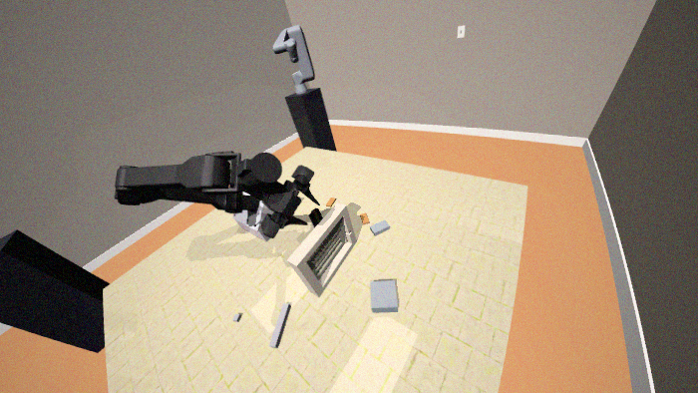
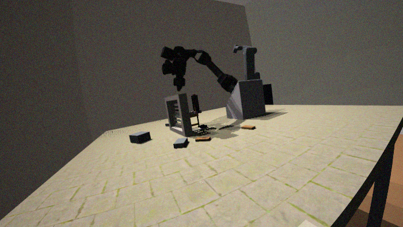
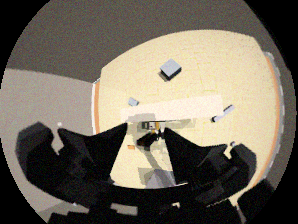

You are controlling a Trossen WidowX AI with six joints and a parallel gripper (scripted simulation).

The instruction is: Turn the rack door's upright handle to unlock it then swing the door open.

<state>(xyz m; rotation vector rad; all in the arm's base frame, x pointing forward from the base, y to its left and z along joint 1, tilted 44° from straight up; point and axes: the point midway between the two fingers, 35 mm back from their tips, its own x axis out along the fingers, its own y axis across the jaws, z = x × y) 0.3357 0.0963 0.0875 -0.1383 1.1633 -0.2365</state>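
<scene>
My gripper tip is now 6 cm past the upright handle, 4 cm to the right of it and 11 cm above it. Also, from my gripper tip: long grey bar (1 cm ahead, 24 cm to the right, 20 cm below).
</scene>
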